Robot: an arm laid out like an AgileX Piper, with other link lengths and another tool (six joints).
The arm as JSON. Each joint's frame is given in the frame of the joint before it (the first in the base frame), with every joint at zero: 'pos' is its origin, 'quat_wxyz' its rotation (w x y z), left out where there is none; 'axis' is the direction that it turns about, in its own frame. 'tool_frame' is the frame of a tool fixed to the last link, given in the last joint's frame.
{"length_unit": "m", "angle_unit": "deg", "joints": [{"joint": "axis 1", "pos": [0.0, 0.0, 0.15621], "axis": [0.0, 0.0, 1.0]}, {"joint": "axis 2", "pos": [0.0, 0.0, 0.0], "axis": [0.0, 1.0, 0.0]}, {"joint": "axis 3", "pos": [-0.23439, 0.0, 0.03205], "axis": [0.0, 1.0, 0.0]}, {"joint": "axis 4", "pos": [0.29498, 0.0, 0.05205], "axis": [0.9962, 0.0, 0.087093]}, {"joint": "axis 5", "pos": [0.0, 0.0, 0.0], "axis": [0.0, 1.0, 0.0]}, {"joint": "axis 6", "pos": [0.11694, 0.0, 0.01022], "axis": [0.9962, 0.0, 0.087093]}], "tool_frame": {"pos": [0.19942, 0.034, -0.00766], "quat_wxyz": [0.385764, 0.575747, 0.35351, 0.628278]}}
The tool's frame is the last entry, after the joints.
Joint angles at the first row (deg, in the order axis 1, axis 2, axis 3, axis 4, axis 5, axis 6):
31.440, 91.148, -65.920, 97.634, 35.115, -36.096
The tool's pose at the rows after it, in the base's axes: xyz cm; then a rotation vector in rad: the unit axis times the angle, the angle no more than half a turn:
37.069, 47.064, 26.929, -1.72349, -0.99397, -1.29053
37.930, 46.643, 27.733, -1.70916, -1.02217, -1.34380
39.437, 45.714, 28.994, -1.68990, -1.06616, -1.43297
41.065, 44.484, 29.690, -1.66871, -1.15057, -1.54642
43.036, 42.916, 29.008, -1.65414, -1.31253, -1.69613
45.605, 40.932, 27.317, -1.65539, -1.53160, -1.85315
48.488, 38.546, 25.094, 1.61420, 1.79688, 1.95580
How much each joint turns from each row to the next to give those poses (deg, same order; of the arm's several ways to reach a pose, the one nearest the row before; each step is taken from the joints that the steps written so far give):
-0.211, 0.001, -0.239, 0.000, -0.236, -1.838
-0.826, 0.099, -1.155, 0.000, -0.116, -2.236
-1.558, -0.002, -1.667, -0.002, -0.239, -3.685
-1.799, 0.001, -1.277, 0.002, -0.424, -6.210
-1.559, -0.001, -0.394, 0.000, -1.941, -10.664
-1.015, 0.138, -0.002, -0.001, -4.097, -13.104
-0.119, 0.272, 0.001, 0.100, -6.179, -15.827

